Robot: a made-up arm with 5 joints.
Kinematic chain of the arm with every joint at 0, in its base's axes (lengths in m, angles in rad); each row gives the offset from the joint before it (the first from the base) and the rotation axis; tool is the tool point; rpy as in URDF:
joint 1: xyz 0 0 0.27 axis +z
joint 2: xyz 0 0 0 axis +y
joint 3: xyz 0.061 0 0.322 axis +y
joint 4: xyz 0.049 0 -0.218 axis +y
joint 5: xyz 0.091 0 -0.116 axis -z
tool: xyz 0 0 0 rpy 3.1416 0 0
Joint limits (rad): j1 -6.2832..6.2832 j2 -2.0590..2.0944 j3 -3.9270..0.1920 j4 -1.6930..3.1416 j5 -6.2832..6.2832
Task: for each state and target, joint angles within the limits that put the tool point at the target. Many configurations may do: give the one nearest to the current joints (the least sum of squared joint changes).
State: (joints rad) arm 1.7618 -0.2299 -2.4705 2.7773 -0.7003
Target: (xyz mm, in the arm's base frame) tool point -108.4 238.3 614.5
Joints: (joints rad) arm 1.9977 0.1045 -2.3554 2.7190 -0.7003
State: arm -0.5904 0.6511 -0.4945 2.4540 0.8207
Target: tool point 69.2 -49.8 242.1
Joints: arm -0.6238 0.9357 -0.4005 1.9946 0.8207
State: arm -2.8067 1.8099 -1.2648 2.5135 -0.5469
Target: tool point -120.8 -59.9 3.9
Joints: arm -2.6813 1.8191 -1.3900 2.4703 -0.5469
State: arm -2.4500 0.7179 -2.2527 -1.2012 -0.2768
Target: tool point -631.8 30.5 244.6
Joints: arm -3.1898 1.3279 -2.0725 -0.7626 -0.2768
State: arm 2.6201 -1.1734 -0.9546 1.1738 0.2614
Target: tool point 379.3 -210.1 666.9
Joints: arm 2.6357 -1.6108 -1.7509 0.7901 0.2614
